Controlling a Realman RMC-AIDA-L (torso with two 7-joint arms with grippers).
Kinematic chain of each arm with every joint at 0, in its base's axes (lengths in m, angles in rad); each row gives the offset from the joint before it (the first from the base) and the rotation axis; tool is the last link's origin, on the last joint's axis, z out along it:
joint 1: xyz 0 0 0.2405 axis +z
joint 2: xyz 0 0 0 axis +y
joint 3: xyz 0 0 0.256 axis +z
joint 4: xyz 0 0 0 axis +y
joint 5: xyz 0 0 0.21 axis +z
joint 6: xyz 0 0 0 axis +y
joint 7: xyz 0 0 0.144 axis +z
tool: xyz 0 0 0
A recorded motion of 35 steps. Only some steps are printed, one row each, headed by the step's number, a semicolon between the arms.
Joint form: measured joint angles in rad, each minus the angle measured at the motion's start. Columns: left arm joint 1, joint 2, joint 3, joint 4, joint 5, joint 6, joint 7; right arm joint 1, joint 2, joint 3, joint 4, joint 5, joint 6, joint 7.
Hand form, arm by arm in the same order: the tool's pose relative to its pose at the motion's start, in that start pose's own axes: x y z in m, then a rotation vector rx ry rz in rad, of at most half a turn. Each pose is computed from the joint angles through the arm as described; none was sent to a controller.
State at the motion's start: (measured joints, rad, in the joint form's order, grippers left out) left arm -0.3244 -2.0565 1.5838 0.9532 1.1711 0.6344 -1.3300; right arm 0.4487 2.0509 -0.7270 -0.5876 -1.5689 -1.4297 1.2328
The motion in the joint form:
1: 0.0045 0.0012 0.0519 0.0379 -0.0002 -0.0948 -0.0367; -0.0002 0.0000 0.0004 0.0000 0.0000 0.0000 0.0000
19: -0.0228 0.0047 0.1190 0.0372 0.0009 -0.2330 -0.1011; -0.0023 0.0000 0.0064 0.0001 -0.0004 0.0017 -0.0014
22: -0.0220 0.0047 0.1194 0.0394 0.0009 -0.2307 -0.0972; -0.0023 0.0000 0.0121 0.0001 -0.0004 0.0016 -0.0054
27: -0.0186 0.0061 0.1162 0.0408 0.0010 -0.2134 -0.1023; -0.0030 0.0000 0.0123 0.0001 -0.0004 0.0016 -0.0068
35: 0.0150 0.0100 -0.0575 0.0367 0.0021 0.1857 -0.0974; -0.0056 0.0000 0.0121 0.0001 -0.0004 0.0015 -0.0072
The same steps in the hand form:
1: 0.0028 0.0018 0.0050 0.0425 -0.0128 -0.0042; 0.0000 -0.0001 -0.0001 0.0005 -0.0002 0.0002
19: 0.0017 0.0012 0.0158 0.1078 -0.0498 -0.0262; 0.0003 -0.0010 -0.0015 0.0083 -0.0021 0.0007
22: 0.0022 0.0018 0.0158 0.1050 -0.0483 -0.0219; -0.0002 -0.0017 -0.0022 0.0127 -0.0055 -0.0026
27: 0.0022 0.0027 0.0147 0.0930 -0.0453 -0.0286; 0.0000 -0.0018 -0.0025 0.0134 -0.0053 -0.0036
35: 0.0179 0.0079 -0.0117 -0.1283 0.0764 -0.0869; 0.0007 -0.0017 -0.0034 0.0151 -0.0044 -0.0025

